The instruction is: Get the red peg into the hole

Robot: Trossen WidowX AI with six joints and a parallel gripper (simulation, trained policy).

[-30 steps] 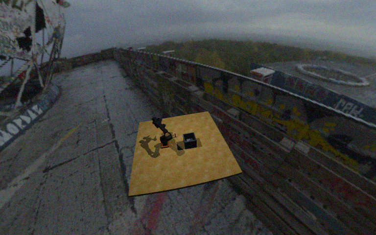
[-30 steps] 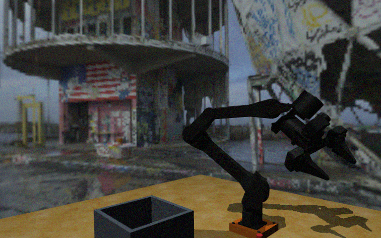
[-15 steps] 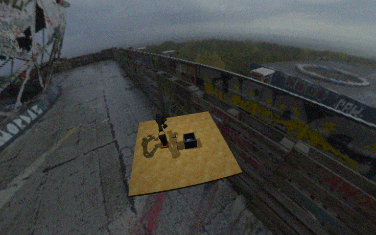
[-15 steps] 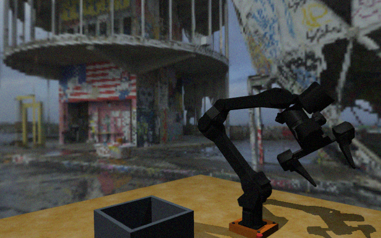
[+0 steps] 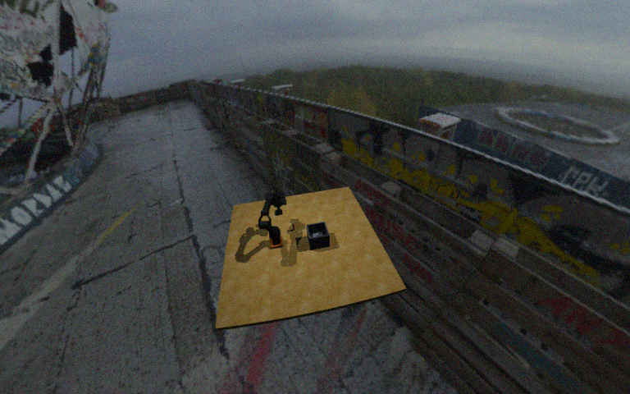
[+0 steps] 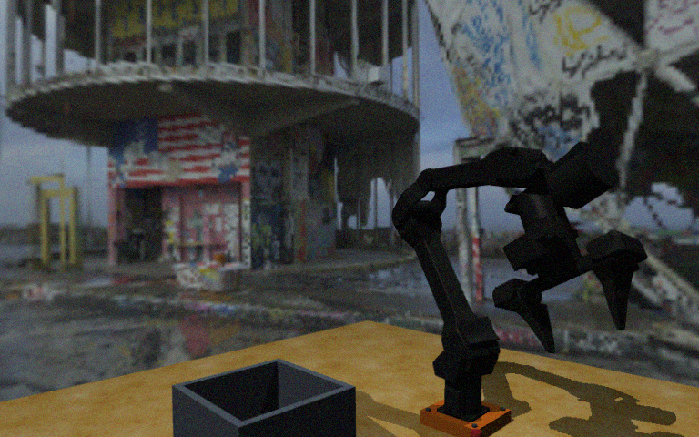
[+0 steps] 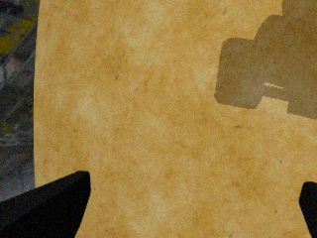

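The red peg is 70 mm ahead of my gripper tip, 100 mm to the right of it and 150 mm below it. From my gripper tip the other things lie so: grey plate: 250 mm ahead, 290 mm to the right, 150 mm below.
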